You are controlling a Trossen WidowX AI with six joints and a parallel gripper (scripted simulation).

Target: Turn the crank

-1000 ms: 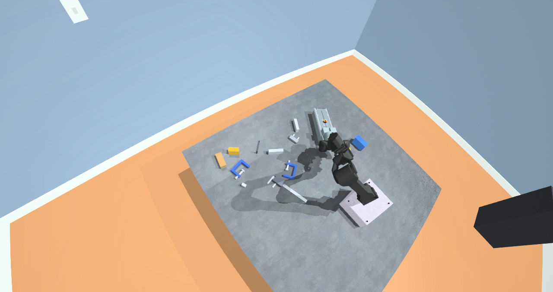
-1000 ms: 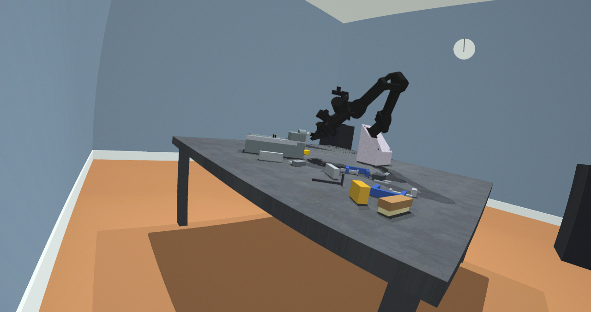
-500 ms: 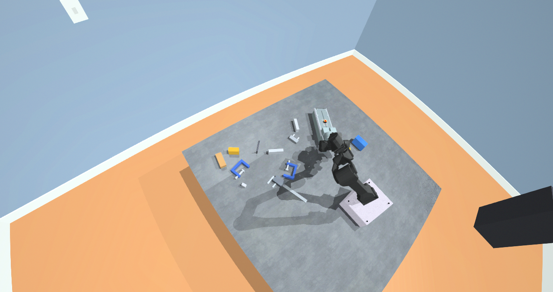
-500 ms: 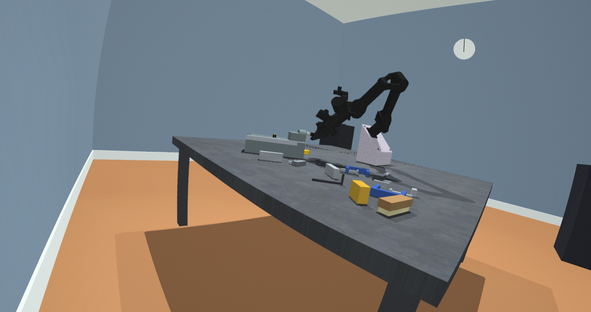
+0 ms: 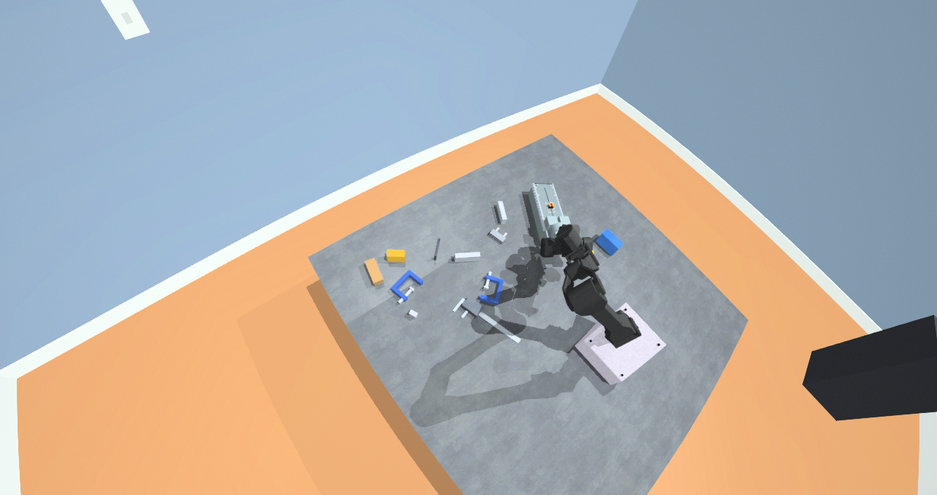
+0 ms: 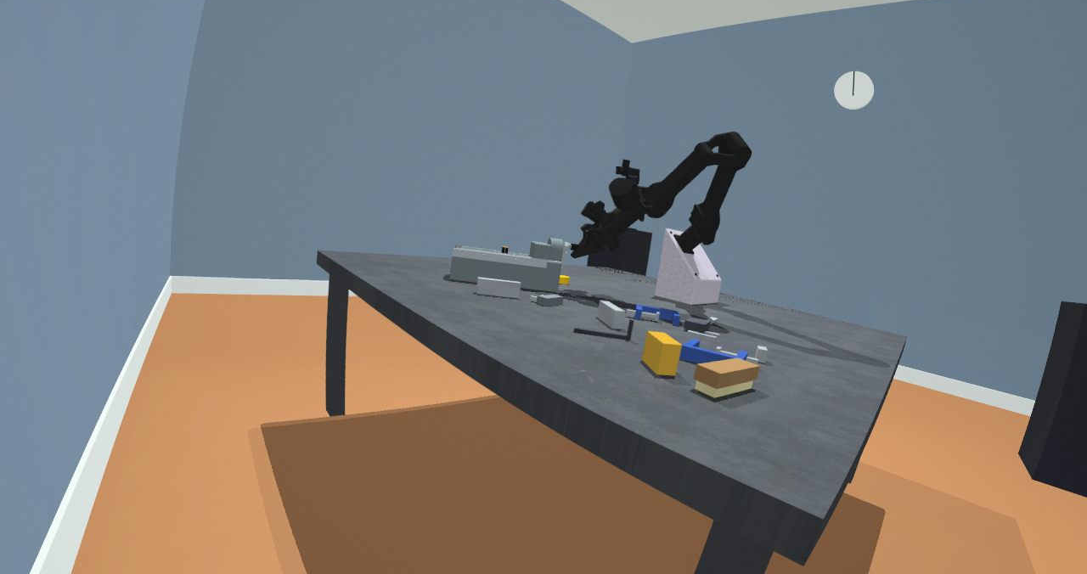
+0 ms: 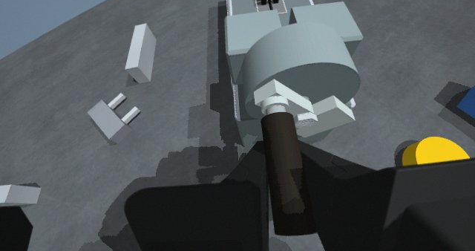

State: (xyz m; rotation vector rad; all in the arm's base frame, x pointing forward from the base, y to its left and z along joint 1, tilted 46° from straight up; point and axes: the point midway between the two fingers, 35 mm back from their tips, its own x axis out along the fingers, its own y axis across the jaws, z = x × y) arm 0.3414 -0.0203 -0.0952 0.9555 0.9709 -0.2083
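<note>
Right now my gripper tip is 20 mm below the dark handle, 10 mm to the right of it and 10 mm past it. Round my gripper tip: red pointer 130 mm ahead, 110 mm to the right, 10 mm below; then yellow round piece 130 mm to the right, 100 mm behind, 80 mm below; then pronged grey block 170 mm ahead, 110 mm to the left, 80 mm below.
</note>
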